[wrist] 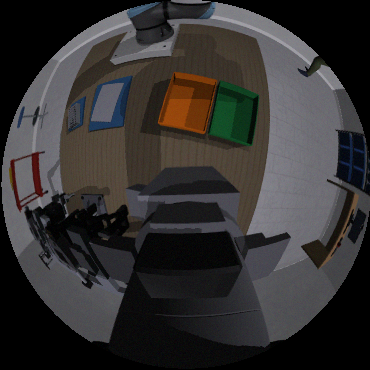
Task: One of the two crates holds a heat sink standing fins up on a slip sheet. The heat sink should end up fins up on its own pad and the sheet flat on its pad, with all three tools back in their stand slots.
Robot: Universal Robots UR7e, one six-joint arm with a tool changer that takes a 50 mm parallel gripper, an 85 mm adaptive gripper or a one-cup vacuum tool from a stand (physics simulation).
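Frame: origin at the arm's base, x ahead, y left, z up, level; centimetres.
Seen in the pictures: arm's base at its link origin: (154, 34).
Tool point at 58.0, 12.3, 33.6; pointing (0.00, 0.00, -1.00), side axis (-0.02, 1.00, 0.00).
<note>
Pixels of each thing's middle, then the offset from my tool point to it, as dx, dy, dz. "*": a spot on its surface instead.
- heat sink at the middle of its body: (73, 115) -26.3, -48.2, -35.8
- pale slip sheet at the middle of its body: (105, 101) -27.0, -30.0, -37.2
- larger blue pad at a spot on its surface: (123, 97) * -26.2, -21.9, -37.3
- orange crate at the middle of its body: (188, 100) -21.5, +0.1, -36.1
- green crate at the middle of its body: (234, 111) -18.4, +14.5, -36.1
The heat sink (74, 118) is a small grey ribbed block, fins up on its small blue pad (81, 105) at the left of the table. The pale slip sheet (107, 102) lies flat on the larger blue pad (123, 97) beside it. The orange crate (187, 107) and the green crate (232, 116) stand side by side, and no object shows inside either. My gripper (187, 212) fills the lower middle as dark and grey blocks, above the table and nearer the camera than the crates. Its fingertips cannot be made out, nor whether it is open or shut.
The tool stand with dark tools (102, 220) is at the lower left, close beside the gripper; its slots are hard to tell apart. The arm's base (155, 32) stands on a pale plate (130, 50) at the top. A red frame (37, 172) stands off the table at the left.
</note>
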